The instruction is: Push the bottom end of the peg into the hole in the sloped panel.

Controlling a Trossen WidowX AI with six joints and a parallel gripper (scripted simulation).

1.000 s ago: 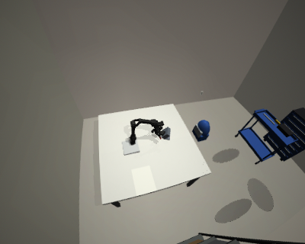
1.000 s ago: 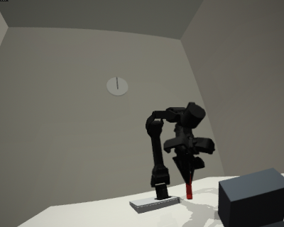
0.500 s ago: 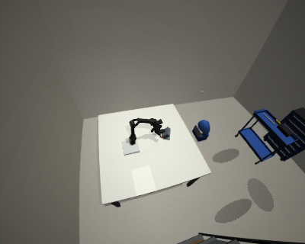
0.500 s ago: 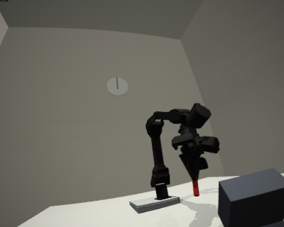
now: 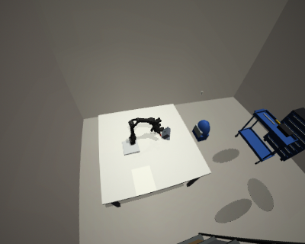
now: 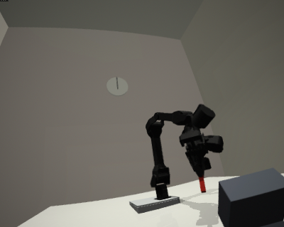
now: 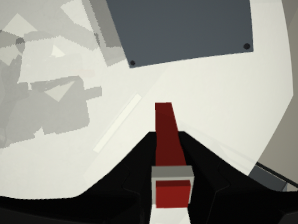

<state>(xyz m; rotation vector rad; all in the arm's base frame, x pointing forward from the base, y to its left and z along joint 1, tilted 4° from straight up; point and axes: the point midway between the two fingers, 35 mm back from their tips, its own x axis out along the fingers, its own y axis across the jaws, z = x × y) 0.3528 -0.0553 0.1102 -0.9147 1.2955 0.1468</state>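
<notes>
Now: the dark grey sloped panel 12 cm ahead of my gripper tip, 2 cm to the left of it and 6 cm below it. The rest, counted from my gripper tip: red peg (1 cm behind, 1 cm to the left, 1 cm above).
</notes>
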